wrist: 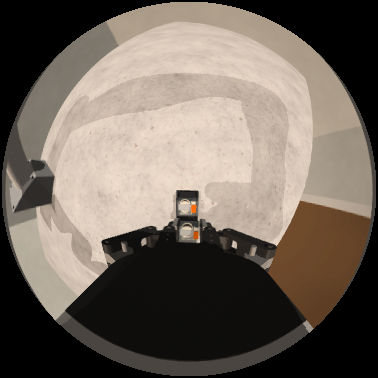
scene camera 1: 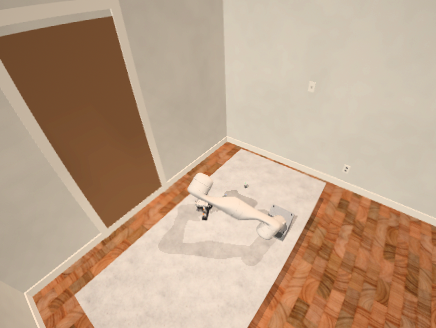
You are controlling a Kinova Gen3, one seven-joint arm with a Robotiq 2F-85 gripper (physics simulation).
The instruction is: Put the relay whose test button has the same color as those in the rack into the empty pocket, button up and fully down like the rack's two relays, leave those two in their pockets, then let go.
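Places are measured from the arm's base along level axes (x down, y ahead, z right), in metres.
Pixels of known places: gripper, between the fingertips: (wrist: 189, 224) (scene camera 1: 204, 211); arm's base, origin of its link: (scene camera 1: 278, 222).
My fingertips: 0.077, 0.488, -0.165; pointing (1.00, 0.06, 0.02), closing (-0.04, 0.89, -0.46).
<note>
For each thing: its top centre in the pictures, then the offset to it from my fingertips, as dx, dy, dz. "pt": a spot on its surface instead. Level surfaces: height alone.
- black rack, a spot on its surface: (wrist: 187, 194) pt +0.024, -0.021, -0.033
- dark rack, a spot on its surface: (scene camera 1: 204, 216) pt +0.010, -0.021, -0.029
- small dark object, centre of its top: (scene camera 1: 245, 183) +0.003, -0.095, +0.413
- pale work surface, height of its surface: dx +0.047
In the wrist view my gripper (wrist: 189, 224) is shut on a relay (wrist: 187, 232) with an orange test button, facing up. Directly beyond it, in line, another relay (wrist: 185, 206) with an orange button sits in the black rack (wrist: 187, 194). The rest of the rack is hidden by the gripper, so I cannot see the other pockets or how deep the held relay sits. In the scene view the gripper and the dark rack (scene camera 1: 204, 218) are small, below the arm's wrist. A small dark object (scene camera 1: 245, 186) stands apart on the pale surface; its button colour is unreadable.
The arm's base stands on a grey plate (scene camera 1: 281, 210) at the right of the pale work surface (scene camera 1: 165, 285). The arm (scene camera 1: 235, 207) reaches left over the surface. A brown door (scene camera 1: 85, 110) and walls stand behind. Wooden floor (scene camera 1: 350, 260) lies around the surface.
</note>
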